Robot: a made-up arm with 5 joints.
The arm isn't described. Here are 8 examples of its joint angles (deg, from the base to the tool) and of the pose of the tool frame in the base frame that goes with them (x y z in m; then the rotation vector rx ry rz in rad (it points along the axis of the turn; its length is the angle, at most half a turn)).
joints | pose
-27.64 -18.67 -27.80 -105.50 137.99 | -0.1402 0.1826 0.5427 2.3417 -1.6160 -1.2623
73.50 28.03 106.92 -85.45 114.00 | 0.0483 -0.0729 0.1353 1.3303 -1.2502 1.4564
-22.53 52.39 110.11 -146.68 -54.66 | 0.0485 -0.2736 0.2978 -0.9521 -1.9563 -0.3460
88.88 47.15 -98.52 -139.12 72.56 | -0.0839 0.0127 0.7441 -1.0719 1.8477 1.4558
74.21 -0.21 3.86 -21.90 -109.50 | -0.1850 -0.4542 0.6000 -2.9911 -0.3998 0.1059
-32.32 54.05 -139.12 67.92 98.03 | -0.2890 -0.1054 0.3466 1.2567 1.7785 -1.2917
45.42 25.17 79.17 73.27 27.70 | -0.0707 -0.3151 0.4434 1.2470 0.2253 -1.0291
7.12 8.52 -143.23 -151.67 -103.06 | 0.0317 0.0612 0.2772 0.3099 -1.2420 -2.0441
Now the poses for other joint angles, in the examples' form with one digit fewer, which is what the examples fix.
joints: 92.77 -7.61 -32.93 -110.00 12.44
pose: -0.081 -0.319 0.722 0.854 1.359 0.839
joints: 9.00 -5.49 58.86 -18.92 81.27
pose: -0.114 -0.355 0.620 -0.274 0.135 0.510
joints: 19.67 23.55 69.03 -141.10 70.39
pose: 0.133 -0.269 0.438 0.705 0.730 2.790
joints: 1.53 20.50 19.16 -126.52 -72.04
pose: 0.160 -0.079 0.578 0.617 2.486 -1.282
